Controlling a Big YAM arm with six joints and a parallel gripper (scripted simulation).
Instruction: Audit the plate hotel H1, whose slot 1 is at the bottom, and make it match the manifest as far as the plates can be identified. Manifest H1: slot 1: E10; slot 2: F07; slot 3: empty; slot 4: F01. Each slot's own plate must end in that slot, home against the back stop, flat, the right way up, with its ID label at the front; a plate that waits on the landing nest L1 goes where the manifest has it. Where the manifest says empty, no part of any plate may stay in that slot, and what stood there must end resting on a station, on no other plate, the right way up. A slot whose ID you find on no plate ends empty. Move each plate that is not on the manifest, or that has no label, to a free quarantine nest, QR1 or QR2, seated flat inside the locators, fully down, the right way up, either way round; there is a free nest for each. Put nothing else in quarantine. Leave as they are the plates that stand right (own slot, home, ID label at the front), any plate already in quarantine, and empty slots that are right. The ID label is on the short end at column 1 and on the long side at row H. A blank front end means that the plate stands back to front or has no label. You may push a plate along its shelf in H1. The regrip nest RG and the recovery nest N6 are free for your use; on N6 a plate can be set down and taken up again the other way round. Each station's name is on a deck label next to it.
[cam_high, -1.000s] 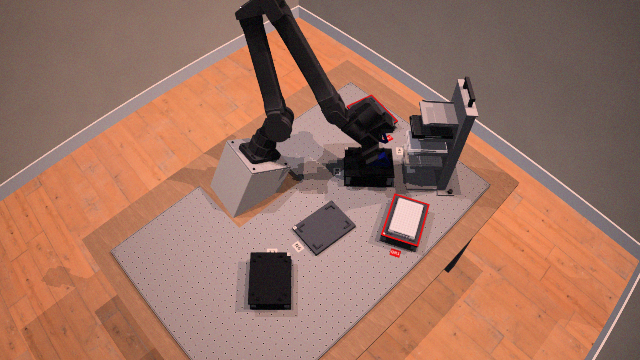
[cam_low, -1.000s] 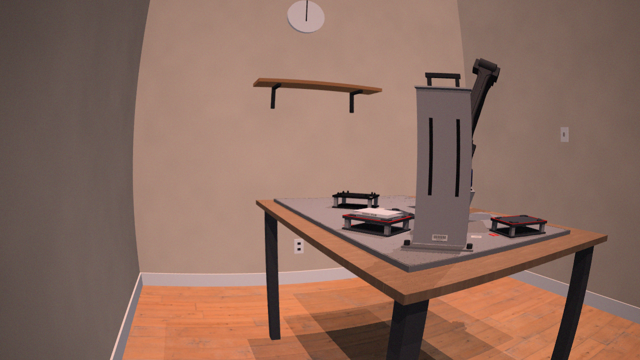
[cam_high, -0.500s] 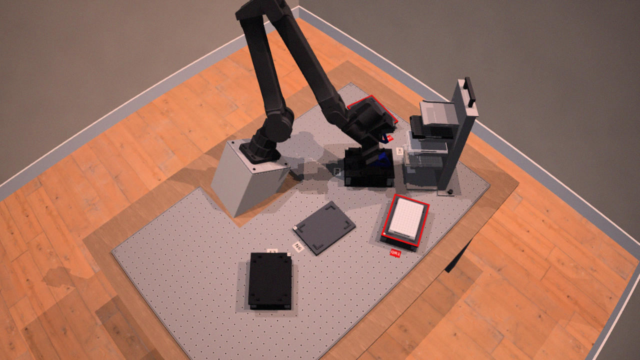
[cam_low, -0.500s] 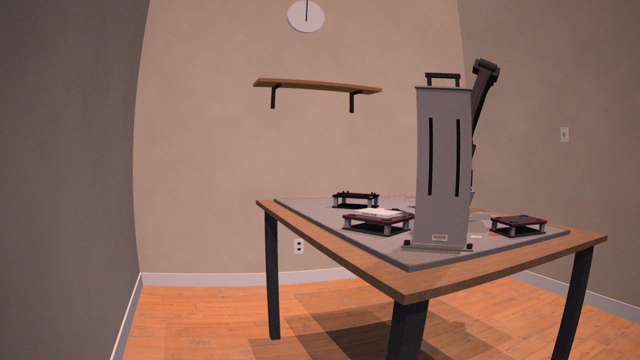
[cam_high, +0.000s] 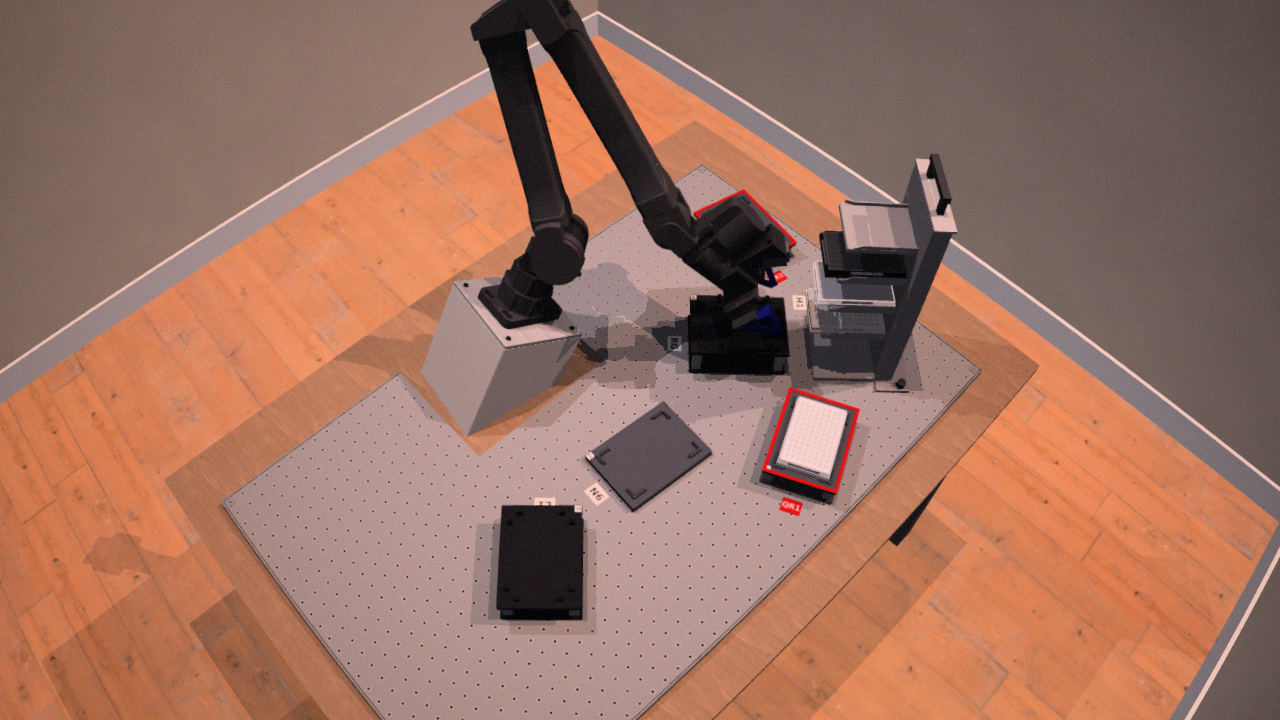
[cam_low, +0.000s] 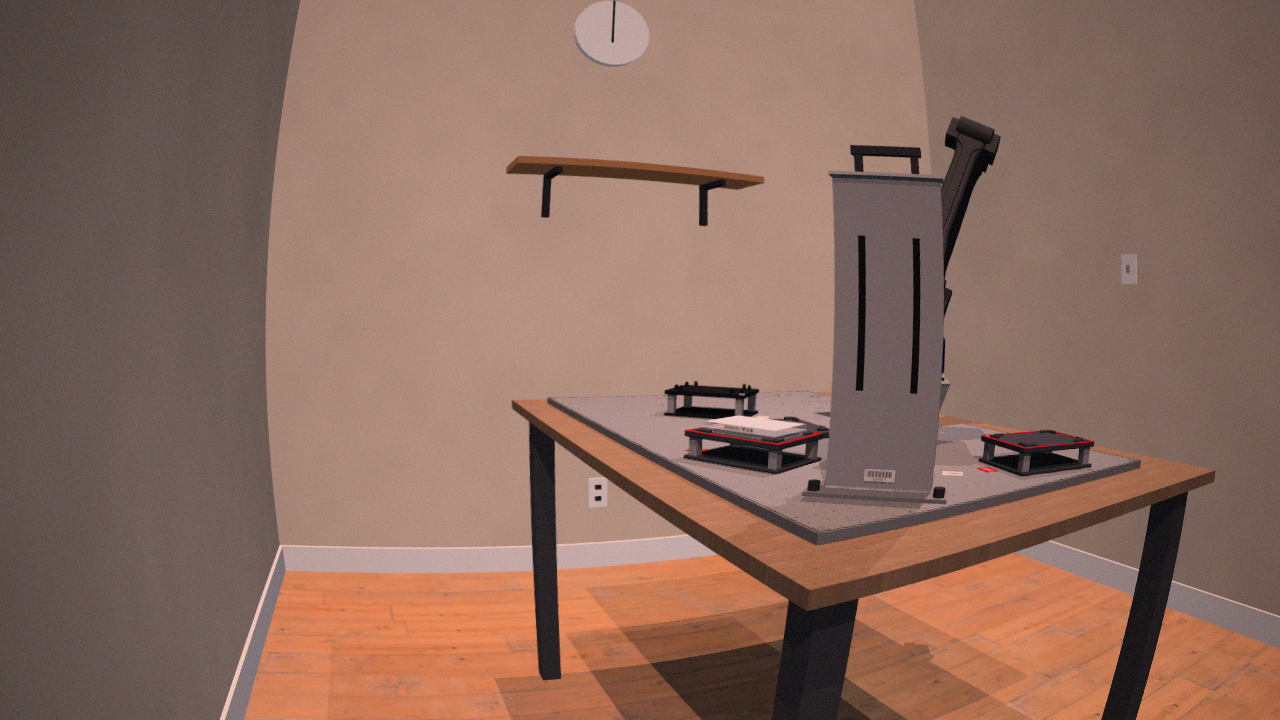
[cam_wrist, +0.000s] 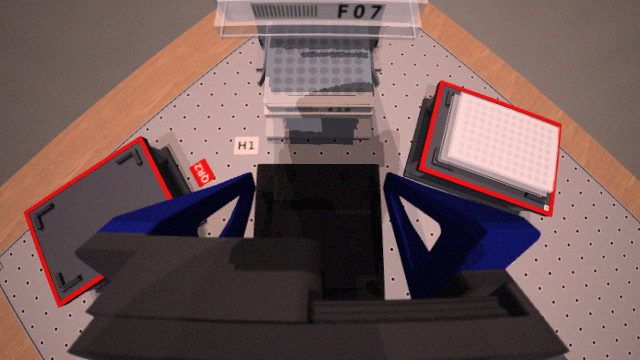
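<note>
My hand is 3 cm past the black regrip nest RG, 4 cm to the left of it and 6 cm above it. From my hand the other things lie so: H1 deck label: 3 cm behind, 12 cm to the left, 11 cm below; then hotel back wall: 13 cm ahead, 15 cm to the left, 8 cm above; then black plate: 8 cm ahead, 9 cm to the left, 13 cm above.
</note>
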